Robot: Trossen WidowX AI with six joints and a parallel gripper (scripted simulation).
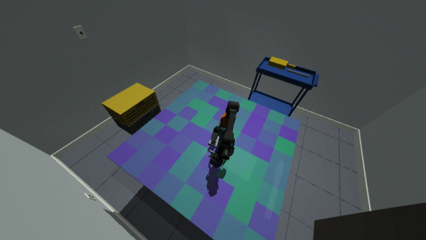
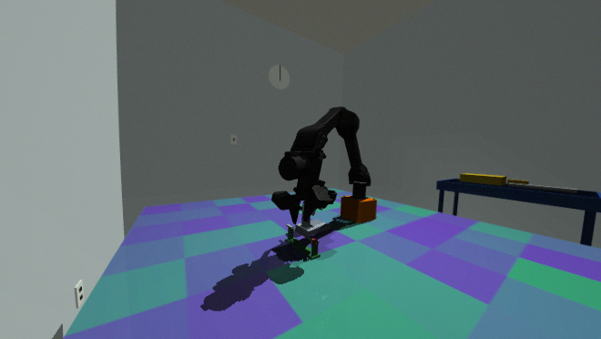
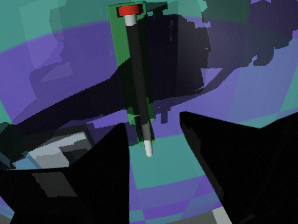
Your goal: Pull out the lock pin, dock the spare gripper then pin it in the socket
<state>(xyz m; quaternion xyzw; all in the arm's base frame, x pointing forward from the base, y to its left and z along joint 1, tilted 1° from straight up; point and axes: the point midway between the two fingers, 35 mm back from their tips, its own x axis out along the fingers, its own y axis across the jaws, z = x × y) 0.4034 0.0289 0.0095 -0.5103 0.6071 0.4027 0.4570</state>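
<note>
Now: the green cradle 10 mm to the left of my gripper tip and 50 mm below it. Round my gripper tip: grey mount 130 mm behind, 70 mm to the right, 30 mm below; then spare gripper 140 mm behind, 70 mm to the right, 40 mm above.
</note>
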